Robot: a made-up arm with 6 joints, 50 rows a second.
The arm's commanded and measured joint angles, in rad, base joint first. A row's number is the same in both.
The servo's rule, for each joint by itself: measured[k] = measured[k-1] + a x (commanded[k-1-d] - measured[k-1]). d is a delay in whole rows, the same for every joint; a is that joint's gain. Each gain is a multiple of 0.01, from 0.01 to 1. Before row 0 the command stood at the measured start. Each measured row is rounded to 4 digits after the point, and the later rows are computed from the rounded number. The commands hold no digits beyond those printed.
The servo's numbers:
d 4
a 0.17 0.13 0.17 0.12 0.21 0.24
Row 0, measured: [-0.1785 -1.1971 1.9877 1.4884 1.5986 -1.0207]
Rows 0 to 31, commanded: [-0.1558 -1.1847 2.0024 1.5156 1.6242 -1.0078]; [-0.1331 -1.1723 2.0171 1.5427 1.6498 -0.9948]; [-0.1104 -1.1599 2.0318 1.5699 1.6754 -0.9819]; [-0.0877 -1.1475 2.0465 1.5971 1.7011 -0.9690]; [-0.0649 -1.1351 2.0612 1.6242 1.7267 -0.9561]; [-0.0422 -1.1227 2.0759 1.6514 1.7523 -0.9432]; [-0.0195 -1.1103 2.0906 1.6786 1.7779 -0.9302]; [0.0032 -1.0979 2.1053 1.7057 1.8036 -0.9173]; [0.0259 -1.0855 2.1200 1.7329 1.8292 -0.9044]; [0.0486 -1.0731 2.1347 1.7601 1.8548 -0.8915]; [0.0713 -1.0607 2.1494 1.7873 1.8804 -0.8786]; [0.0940 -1.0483 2.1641 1.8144 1.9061 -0.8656]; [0.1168 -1.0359 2.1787 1.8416 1.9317 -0.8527]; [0.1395 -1.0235 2.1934 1.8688 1.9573 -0.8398]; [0.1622 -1.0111 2.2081 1.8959 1.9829 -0.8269]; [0.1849 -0.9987 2.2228 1.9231 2.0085 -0.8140]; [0.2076 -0.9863 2.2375 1.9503 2.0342 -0.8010]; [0.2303 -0.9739 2.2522 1.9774 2.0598 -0.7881]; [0.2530 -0.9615 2.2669 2.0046 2.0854 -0.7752]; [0.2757 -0.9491 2.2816 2.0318 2.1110 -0.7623]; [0.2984 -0.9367 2.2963 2.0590 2.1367 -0.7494]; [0.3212 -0.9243 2.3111 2.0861 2.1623 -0.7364]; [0.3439 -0.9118 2.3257 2.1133 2.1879 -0.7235]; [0.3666 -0.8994 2.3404 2.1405 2.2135 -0.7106]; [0.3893 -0.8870 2.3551 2.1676 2.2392 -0.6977]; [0.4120 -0.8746 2.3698 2.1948 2.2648 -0.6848]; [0.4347 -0.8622 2.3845 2.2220 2.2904 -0.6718]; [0.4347 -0.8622 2.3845 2.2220 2.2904 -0.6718]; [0.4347 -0.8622 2.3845 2.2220 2.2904 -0.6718]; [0.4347 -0.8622 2.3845 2.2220 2.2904 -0.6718]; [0.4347 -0.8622 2.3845 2.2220 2.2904 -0.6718]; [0.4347 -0.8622 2.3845 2.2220 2.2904 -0.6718]
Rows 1 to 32, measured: [-0.1785 -1.1971 1.9877 1.4884 1.5986 -1.0207]; [-0.1785 -1.1971 1.9877 1.4884 1.5986 -1.0207]; [-0.1785 -1.1971 1.9877 1.4884 1.5986 -1.0207]; [-0.1785 -1.1971 1.9877 1.4884 1.5986 -1.0207]; [-0.1746 -1.1955 1.9902 1.4917 1.6040 -1.0176]; [-0.1675 -1.1925 1.9948 1.4978 1.6136 -1.0121]; [-0.1578 -1.1883 2.0011 1.5065 1.6266 -1.0049]; [-0.1459 -1.1830 2.0088 1.5174 1.6422 -0.9963]; [-0.1321 -1.1768 2.0177 1.5302 1.6599 -0.9867]; [-0.1168 -1.1698 2.0276 1.5447 1.6793 -0.9763]; [-0.1003 -1.1621 2.0383 1.5608 1.7000 -0.9652]; [-0.0827 -1.1538 2.0497 1.5782 1.7218 -0.9537]; [-0.0642 -1.1449 2.0617 1.5968 1.7444 -0.9419]; [-0.0450 -1.1356 2.0741 1.6164 1.7676 -0.9298]; [-0.0252 -1.1259 2.0869 1.6369 1.7913 -0.9175]; [-0.0049 -1.1158 2.1000 1.6582 1.8154 -0.9050]; [0.0158 -1.1054 2.1134 1.6802 1.8398 -0.8924]; [0.0368 -1.0948 2.1270 1.7028 1.8645 -0.8798]; [0.0581 -1.0839 2.1408 1.7260 1.8894 -0.8671]; [0.0797 -1.0728 2.1547 1.7497 1.9144 -0.8544]; [0.1014 -1.0616 2.1688 1.7738 1.9396 -0.8416]; [0.1233 -1.0502 2.1830 1.7982 1.9648 -0.8288]; [0.1453 -1.0387 2.1973 1.8230 1.9901 -0.8159]; [0.1675 -1.0271 2.2116 1.8481 2.0155 -0.8030]; [0.1898 -1.0153 2.2260 1.8734 2.0410 -0.7901]; [0.2121 -1.0035 2.2405 1.8989 2.0665 -0.7772]; [0.2345 -0.9916 2.2550 1.9246 2.0920 -0.7643]; [0.2570 -0.9796 2.2695 1.9505 2.1175 -0.7514]; [0.2795 -0.9676 2.2841 1.9766 2.1431 -0.7385]; [0.3020 -0.9555 2.2987 2.0028 2.1687 -0.7256]; [0.3246 -0.9434 2.3133 2.0291 2.1943 -0.7127]; [0.3433 -0.9328 2.3254 2.0522 2.2145 -0.7029]
